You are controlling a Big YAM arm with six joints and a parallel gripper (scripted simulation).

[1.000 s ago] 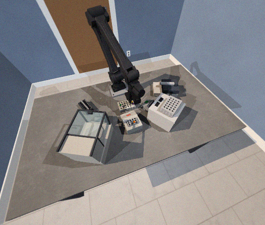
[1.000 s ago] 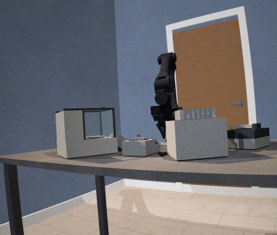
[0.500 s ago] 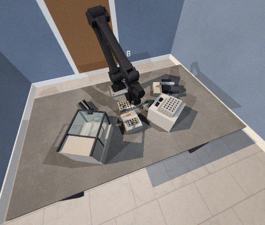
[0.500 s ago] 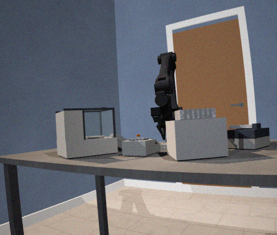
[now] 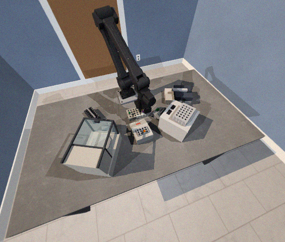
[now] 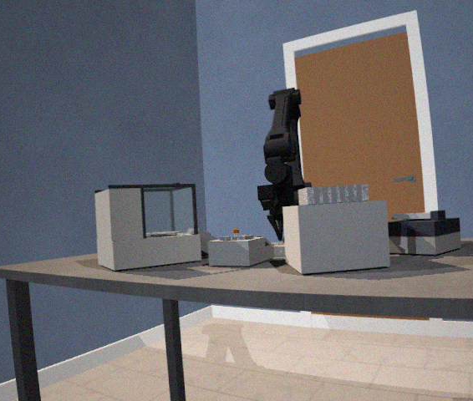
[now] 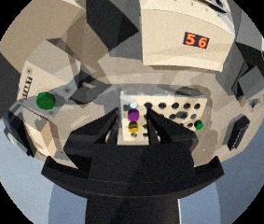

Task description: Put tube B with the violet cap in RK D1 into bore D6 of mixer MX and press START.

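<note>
Now: hand 2 cm above the tube B. Also, from my hand: yellow-capped tube: 2 cm below, 2 cm behind; tube rack RK: 5 cm to the right, 3 cm below, 3 cm behind; green-capped tube: 9 cm to the right, 3 cm behind, 2 cm below.
</note>
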